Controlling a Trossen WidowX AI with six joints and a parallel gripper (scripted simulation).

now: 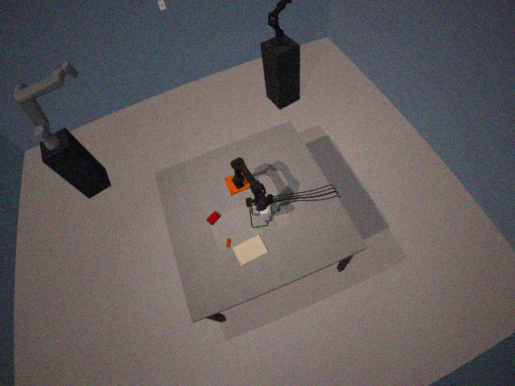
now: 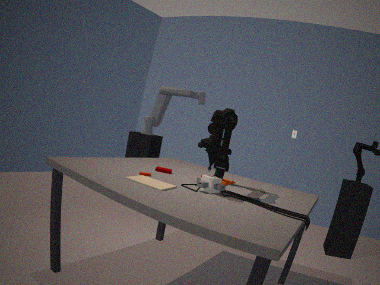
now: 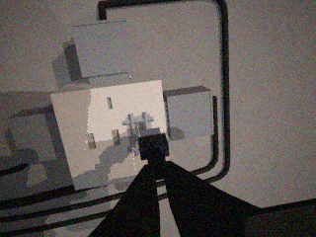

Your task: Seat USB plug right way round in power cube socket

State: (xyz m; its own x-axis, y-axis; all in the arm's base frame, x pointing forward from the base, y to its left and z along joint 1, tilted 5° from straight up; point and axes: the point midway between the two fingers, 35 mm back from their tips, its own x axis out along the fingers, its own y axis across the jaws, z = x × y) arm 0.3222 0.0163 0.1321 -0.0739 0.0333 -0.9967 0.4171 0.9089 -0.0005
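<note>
The black USB plug lies 20 mm below my gripper tip. The rest, counted from my gripper tip: cream pad (220 mm to the right, 190 mm ahead, 130 mm below); red block (330 mm to the right, 180 mm behind, 130 mm below); small orange piece (330 mm to the right, 130 mm below, 60 mm ahead).
</note>
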